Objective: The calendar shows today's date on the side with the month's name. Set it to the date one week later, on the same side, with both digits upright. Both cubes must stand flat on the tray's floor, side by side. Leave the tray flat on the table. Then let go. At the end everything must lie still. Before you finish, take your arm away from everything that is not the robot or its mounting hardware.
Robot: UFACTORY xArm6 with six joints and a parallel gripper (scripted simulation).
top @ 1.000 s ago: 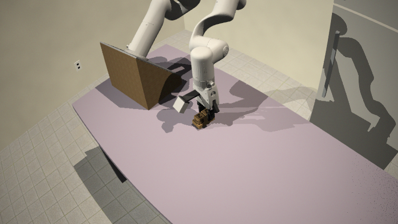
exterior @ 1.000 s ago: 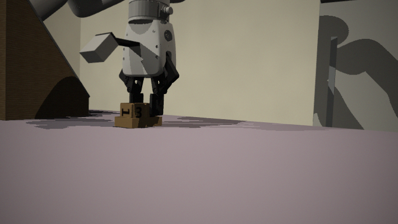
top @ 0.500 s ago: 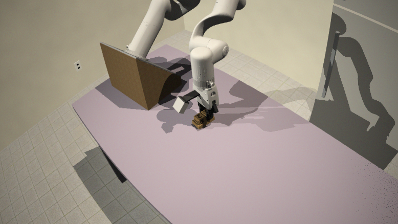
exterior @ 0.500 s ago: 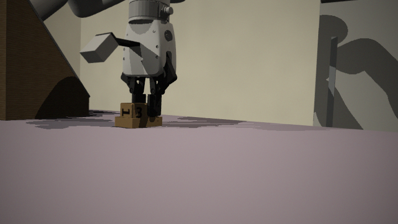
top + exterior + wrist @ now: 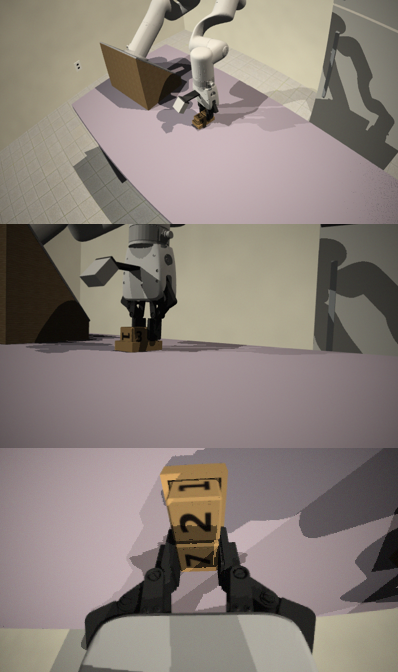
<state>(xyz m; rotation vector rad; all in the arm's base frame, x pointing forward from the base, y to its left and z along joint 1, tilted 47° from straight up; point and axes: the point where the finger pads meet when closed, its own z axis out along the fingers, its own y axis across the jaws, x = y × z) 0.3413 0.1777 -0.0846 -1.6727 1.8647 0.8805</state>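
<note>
My gripper is now 3 cm above the wooden calendar tray and 2 cm to the left of it. The rest, counted from my hand: cube (3 cm to the right, 1 cm below).
</note>
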